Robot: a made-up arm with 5 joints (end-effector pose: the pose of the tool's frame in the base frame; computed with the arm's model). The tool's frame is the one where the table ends.
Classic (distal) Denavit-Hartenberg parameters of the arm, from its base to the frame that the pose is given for. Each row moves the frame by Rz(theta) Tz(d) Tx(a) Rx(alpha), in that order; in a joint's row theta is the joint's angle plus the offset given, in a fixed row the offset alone. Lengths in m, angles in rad.
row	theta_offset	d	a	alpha
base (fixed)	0	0	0.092	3.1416
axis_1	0	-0.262	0.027	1.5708
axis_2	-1.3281	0	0.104	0
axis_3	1.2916	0	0.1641	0
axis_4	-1.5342	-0.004	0	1.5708
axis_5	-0.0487	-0.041	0	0
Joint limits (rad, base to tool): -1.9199..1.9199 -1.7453..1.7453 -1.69..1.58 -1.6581..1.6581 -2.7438..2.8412
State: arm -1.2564 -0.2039 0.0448 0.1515 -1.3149
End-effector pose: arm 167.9 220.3 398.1 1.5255 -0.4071 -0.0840
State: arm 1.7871 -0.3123 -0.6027 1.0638 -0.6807
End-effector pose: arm 54.7 -151.1 493.3 -0.9044 -1.5476 -1.9806
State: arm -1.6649 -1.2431 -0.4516 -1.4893 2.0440
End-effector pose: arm 108.0 -126.8 478.4 -0.3207 -1.9234 -1.9663
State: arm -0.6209 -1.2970 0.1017 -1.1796 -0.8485
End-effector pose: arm 63.1 -25.6 496.6 -1.6116 1.6989 -0.1371
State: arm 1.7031 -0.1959 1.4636 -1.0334 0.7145
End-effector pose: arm 71.4 -124.8 201.6 -1.2876 -0.5238 -0.8729
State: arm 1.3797 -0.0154 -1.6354 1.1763 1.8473
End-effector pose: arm 101.0 -67.4 545.0 -2.0549 0.0377 0.2609
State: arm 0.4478 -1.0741 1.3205 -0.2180 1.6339
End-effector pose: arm 227.0 -69.3 296.7 -1.3714 -0.8490 0.8937
